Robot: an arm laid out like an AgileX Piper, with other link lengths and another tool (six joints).
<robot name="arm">
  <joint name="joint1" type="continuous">
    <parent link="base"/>
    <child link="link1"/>
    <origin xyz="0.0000 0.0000 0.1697" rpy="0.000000 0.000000 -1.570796"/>
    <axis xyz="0 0 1"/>
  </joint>
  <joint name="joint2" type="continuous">
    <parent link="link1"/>
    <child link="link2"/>
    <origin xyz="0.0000 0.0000 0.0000" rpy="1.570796 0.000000 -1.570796"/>
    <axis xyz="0 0 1"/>
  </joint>
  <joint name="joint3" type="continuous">
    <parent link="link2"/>
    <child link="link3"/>
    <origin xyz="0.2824 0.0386 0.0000"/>
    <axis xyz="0 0 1"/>
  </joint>
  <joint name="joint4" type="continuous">
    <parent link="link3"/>
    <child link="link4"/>
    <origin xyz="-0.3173 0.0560 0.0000" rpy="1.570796 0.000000 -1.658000"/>
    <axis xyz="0 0 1"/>
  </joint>
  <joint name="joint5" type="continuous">
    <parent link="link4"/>
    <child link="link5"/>
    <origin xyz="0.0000 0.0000 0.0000" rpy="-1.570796 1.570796 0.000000"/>
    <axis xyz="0 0 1"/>
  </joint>
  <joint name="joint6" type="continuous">
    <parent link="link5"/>
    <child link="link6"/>
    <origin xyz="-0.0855 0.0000 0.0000" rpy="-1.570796 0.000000 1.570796"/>
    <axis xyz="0 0 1"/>
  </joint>
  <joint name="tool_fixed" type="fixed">
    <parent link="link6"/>
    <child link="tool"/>
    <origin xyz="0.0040 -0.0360 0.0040" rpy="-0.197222 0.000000 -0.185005"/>
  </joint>
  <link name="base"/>
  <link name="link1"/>
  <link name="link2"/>
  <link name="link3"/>
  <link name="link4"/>
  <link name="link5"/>
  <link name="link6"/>
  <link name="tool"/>
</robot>
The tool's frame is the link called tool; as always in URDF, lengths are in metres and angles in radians. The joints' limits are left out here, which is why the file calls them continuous.
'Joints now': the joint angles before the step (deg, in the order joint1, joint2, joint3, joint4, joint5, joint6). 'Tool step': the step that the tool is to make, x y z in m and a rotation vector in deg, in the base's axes. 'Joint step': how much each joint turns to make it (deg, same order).
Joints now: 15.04, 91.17, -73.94, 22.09, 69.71, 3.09
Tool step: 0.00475, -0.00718, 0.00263, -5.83, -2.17, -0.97
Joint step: 0.00, 0.00, -1.58, -6.75, 0.25, 2.54
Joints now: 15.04, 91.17, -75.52, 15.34, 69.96, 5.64
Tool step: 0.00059, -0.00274, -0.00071, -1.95, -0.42, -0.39
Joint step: 0.00, -0.10, -0.11, -2.18, 0.11, 0.85
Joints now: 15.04, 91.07, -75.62, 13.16, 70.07, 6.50
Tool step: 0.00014, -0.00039, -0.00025, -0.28, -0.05, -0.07
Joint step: 0.00, 0.00, 0.00, -0.31, 0.00, 0.13
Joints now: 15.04, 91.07, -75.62, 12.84, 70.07, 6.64
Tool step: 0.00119, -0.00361, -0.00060, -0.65, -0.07, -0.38
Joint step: -0.43, 0.00, -0.01, -0.68, 0.09, 0.09
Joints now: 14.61, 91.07, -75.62, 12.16, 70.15, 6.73
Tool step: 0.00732, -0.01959, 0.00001, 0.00, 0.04, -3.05
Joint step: -3.06, 0.00, 0.00, 0.01, 0.04, 0.00
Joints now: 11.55, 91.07, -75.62, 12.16, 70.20, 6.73
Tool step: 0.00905, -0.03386, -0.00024, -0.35, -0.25, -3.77
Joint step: -5.15, 0.00, 0.00, -0.16, 0.09, -1.38
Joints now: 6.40, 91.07, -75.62, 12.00, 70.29, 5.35
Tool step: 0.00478, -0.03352, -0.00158, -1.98, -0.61, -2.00
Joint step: -4.75, 0.00, 0.00, -1.63, 0.00, -2.53
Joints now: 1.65, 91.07, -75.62, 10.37, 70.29, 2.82
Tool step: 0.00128, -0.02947, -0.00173, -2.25, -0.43, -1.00
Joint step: -4.08, 0.00, 0.00, -1.82, 0.00, -2.82
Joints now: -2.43, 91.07, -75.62, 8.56, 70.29, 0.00
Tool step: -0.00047, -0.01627, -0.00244, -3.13, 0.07, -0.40
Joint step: -1.83, 0.00, 0.00, -3.03, 0.00, -0.89
